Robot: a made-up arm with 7 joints.
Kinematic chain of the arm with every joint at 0, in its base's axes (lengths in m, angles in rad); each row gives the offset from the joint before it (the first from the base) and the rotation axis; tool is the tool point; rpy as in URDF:
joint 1: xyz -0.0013 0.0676 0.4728 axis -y
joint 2: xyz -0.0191 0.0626 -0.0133 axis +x
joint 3: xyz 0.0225 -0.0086 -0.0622 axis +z
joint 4: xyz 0 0.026 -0.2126 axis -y
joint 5: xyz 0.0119 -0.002 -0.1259 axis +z
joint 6: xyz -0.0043 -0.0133 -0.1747 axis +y
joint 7: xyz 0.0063 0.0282 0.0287 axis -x
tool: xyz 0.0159 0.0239 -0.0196 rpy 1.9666 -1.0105 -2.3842
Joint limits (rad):
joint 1: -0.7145..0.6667
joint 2: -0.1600..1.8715
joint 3: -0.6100..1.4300
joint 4: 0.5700..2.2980
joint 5: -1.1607..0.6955
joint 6: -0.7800..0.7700
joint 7: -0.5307..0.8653
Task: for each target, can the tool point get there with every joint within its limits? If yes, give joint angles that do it. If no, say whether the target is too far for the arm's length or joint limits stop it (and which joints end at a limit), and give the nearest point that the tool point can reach.
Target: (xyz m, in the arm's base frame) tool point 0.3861 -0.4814 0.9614
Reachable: no: too far | nearest point 0.2911 -0.0546 0.5198 | short by 0.621 m
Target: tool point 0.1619 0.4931 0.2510
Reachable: yes | joints 0.1101 0.4054 0.9899 1.1763 -0.8694 -0.4182 0.6032
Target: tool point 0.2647 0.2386 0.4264
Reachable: yes | joints -0.0322 1.5624 -0.1769 1.9883 -0.8329 0.3878 0.3722
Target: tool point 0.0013 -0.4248 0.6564
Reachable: no: joint limits stop it (at a limit: joint 1, joint 2, joint 3, joint 5, joint 7) | nearest point 0.2063 -0.0142 0.5507 | short by 0.471 m
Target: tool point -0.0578 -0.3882 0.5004
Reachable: no: joint limits stop it (at a limit: joint 1, joint 2, joint 3, joint 5, joint 7) | nearest point 0.1830 -0.0011 0.5482 | short by 0.458 m
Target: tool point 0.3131 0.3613 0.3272
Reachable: yes | joints 0.3479 0.1971 0.5360 1.4637 -0.3275 0.0723 0.6399
